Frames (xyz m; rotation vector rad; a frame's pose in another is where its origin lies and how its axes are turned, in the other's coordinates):
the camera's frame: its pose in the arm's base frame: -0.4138 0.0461 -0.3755 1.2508 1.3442 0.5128
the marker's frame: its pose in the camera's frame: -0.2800 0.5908 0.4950 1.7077 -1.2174 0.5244
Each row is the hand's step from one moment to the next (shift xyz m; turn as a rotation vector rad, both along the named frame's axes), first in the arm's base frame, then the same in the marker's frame.
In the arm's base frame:
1: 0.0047 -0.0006 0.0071 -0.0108 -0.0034 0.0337
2: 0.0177 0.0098 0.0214 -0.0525 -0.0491 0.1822
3: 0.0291 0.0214 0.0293 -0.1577 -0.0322 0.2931
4: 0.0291 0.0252 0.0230 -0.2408 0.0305 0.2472
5: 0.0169 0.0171 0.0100 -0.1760 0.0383 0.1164
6: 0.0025 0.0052 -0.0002 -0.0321 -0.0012 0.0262
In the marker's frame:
1: -0.0026 0.0029 -0.0076 -0.0328 0.0092 -0.0101
2: -0.0068 -0.0017 -0.0286 -0.1712 0.0802 -0.0513
3: -0.0070 -0.0093 -0.0450 -0.3242 0.0724 -0.0382
4: -0.0023 -0.0144 -0.0424 -0.3444 -0.0115 0.0360
5: 0.0011 -0.0115 -0.0234 -0.2026 -0.0384 0.0591
6: 0.0013 -0.0046 -0.0032 -0.0402 0.0020 0.0101

